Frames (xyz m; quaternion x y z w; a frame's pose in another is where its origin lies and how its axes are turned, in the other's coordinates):
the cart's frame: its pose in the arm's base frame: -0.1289 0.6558 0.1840 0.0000 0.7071 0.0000 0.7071
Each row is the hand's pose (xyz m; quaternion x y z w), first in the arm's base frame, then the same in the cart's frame.
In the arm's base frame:
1: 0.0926 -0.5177 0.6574 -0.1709 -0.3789 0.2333 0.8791
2: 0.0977 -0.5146 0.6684 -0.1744 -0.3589 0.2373 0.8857
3: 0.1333 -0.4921 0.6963 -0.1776 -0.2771 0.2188 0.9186
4: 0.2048 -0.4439 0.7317 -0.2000 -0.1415 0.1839 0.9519
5: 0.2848 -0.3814 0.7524 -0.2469 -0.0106 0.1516 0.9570
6: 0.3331 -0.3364 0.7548 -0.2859 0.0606 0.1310 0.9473
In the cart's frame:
1: -0.4734 -1.1735 0.2215 -0.2858 -0.8895 0.0441 0.3537
2: -0.4844 -1.1704 0.2266 -0.2911 -0.8801 0.0445 0.3725
3: -0.5123 -1.1479 0.2622 -0.2803 -0.8455 0.0291 0.4536
4: -0.5477 -1.0997 0.3337 -0.2715 -0.7732 -0.0114 0.5731
5: -0.5684 -1.0372 0.4137 -0.2818 -0.6842 -0.0674 0.6692
6: -0.5708 -0.9922 0.4620 -0.2948 -0.6270 -0.1095 0.7127

